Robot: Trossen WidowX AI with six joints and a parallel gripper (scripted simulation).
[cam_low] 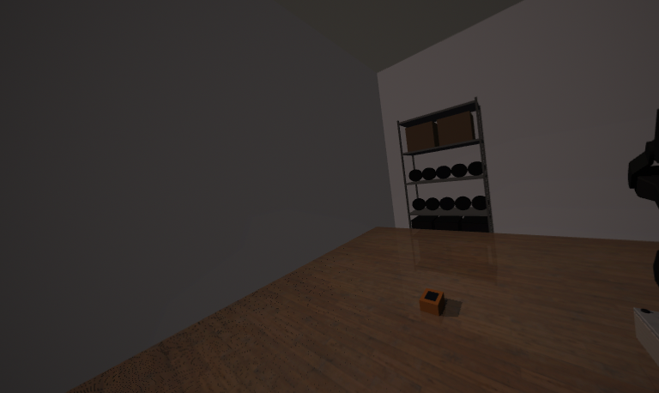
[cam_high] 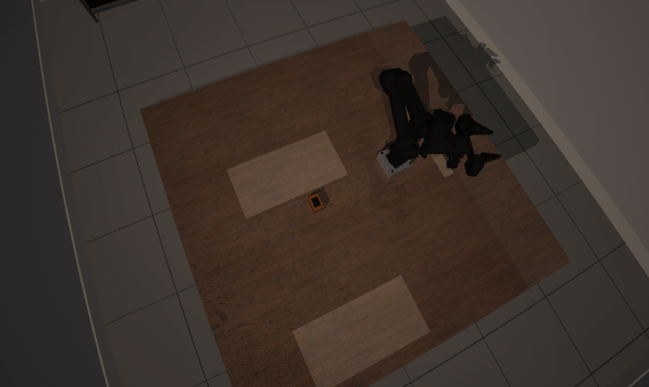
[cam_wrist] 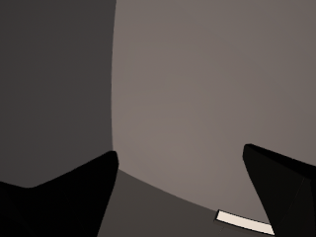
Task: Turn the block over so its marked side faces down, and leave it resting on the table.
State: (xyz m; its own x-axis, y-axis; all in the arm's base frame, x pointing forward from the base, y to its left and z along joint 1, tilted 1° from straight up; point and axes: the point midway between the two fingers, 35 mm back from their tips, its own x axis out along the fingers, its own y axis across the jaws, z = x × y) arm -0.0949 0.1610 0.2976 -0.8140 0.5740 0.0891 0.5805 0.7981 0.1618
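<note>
Right now the block is 480 mm ahead of my gripper tip, 330 mm below it and 220 mm to the right of it.
</note>
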